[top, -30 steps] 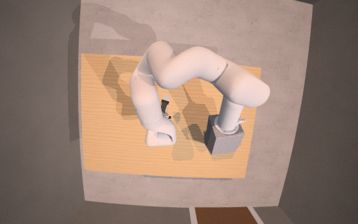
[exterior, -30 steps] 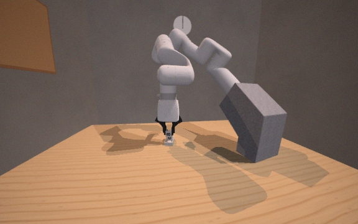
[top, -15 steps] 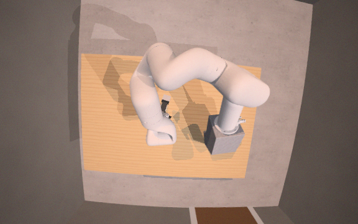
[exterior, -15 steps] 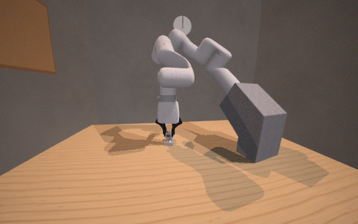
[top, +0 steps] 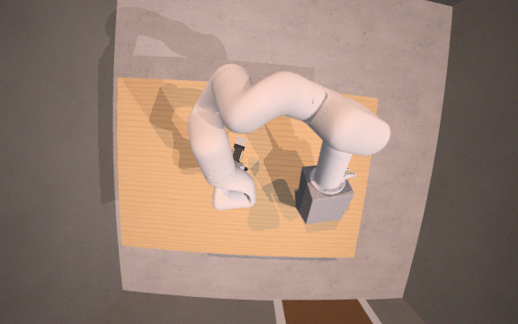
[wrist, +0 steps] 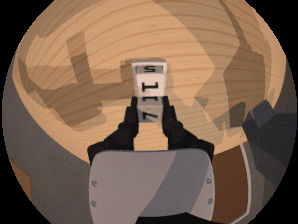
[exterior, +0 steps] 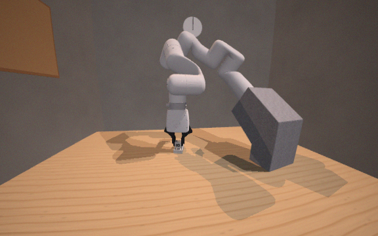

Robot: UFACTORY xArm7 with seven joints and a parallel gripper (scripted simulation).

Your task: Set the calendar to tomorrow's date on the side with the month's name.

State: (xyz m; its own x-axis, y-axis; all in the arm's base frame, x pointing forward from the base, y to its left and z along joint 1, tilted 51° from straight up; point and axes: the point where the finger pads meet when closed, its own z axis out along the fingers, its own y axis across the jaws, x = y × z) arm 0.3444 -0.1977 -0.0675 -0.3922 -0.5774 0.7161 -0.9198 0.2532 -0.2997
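Now: hand 1 cm past the white calendar tray, 1 cm to the left of it and 4 cm above it.
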